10 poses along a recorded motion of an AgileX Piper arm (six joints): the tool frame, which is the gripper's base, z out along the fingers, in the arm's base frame.
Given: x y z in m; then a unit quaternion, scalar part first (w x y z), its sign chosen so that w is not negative.
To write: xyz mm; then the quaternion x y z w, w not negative. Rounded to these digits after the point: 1 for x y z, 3 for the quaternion.
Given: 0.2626 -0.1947 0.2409 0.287 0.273 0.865 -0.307
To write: 262.6 -194.7 240.9 0.273 0.865 -0.307 0.287
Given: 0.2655 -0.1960 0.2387 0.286 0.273 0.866 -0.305
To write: 265.5 -196.0 238.7 0.273 0.866 -0.305 0.286
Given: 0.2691 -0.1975 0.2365 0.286 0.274 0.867 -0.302
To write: 269.1 -197.5 236.5 0.274 0.867 -0.302 0.286
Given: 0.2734 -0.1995 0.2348 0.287 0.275 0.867 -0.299
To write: 273.4 -199.5 234.8 0.275 0.867 -0.299 0.287
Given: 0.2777 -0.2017 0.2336 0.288 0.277 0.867 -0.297
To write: 277.7 -201.7 233.6 0.277 0.867 -0.297 0.288
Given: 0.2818 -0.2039 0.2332 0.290 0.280 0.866 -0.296
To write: 281.8 -203.9 233.2 0.280 0.866 -0.296 0.290
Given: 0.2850 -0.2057 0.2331 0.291 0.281 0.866 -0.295
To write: 285.0 -205.7 233.1 0.281 0.866 -0.295 0.291
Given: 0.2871 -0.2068 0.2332 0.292 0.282 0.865 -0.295
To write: 287.1 -206.8 233.2 0.282 0.865 -0.295 0.292
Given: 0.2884 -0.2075 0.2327 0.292 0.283 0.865 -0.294
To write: 288.4 -207.5 232.7 0.283 0.865 -0.294 0.292
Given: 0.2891 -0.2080 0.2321 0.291 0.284 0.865 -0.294
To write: 289.1 -208.0 232.1 0.284 0.865 -0.294 0.291
